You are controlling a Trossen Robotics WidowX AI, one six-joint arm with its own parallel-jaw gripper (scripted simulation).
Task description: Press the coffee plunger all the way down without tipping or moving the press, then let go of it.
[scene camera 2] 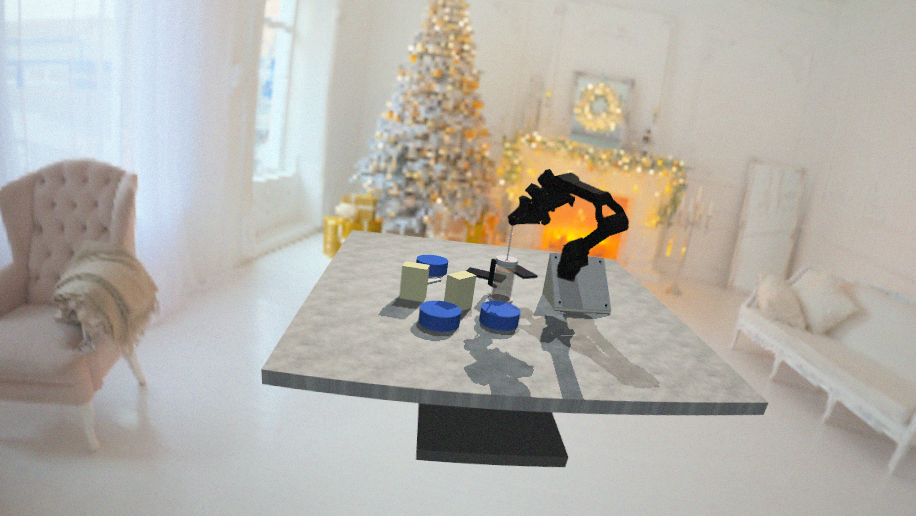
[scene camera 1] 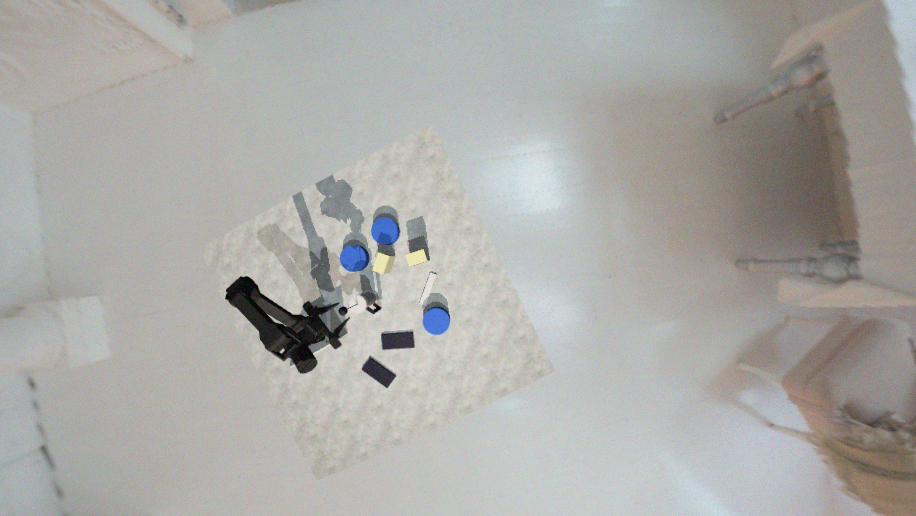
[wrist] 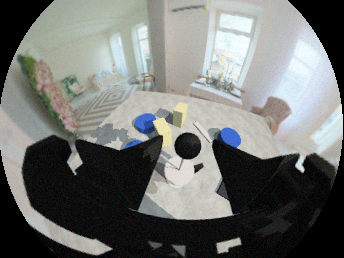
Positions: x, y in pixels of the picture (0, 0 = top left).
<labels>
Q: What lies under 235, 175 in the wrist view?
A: The gripper.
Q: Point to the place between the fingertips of the gripper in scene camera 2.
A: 511, 220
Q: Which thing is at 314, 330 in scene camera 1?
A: The gripper.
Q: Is the gripper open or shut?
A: Open.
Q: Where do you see a coffee press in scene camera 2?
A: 502, 273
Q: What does the gripper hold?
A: Nothing.
</labels>
